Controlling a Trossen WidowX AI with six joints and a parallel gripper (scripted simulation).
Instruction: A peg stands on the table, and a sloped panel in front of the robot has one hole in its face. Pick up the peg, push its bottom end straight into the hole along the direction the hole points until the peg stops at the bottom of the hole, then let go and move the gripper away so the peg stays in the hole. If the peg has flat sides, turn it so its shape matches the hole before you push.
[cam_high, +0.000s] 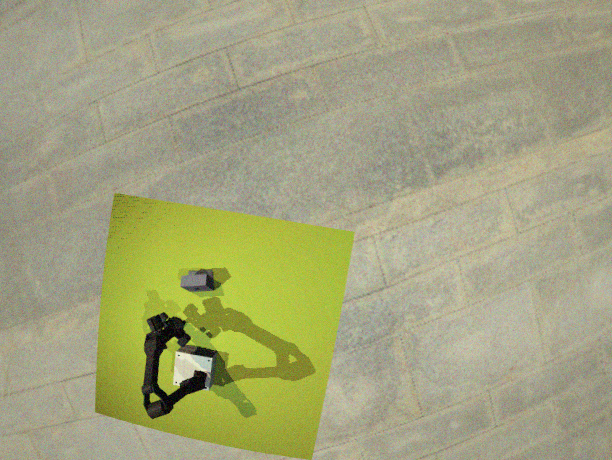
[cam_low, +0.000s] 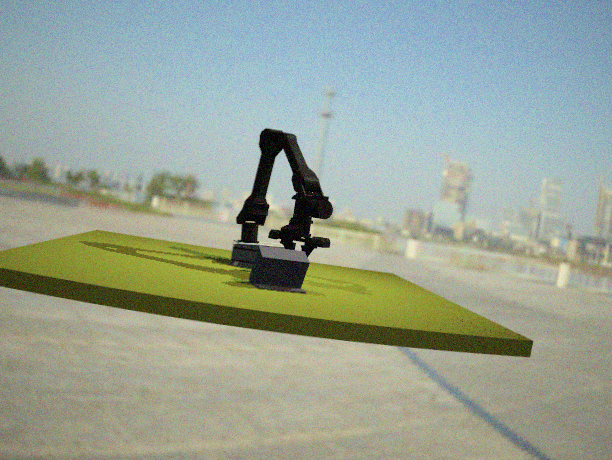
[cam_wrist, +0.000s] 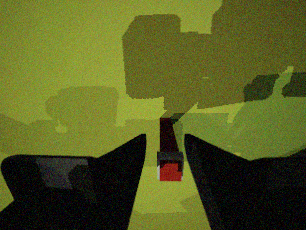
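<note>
Right now my gripper tip is 230 mm short of the sloped panel and 40 mm to the left of it. The rest, counted from my gripper tip: red square peg 20 mm above.
</note>
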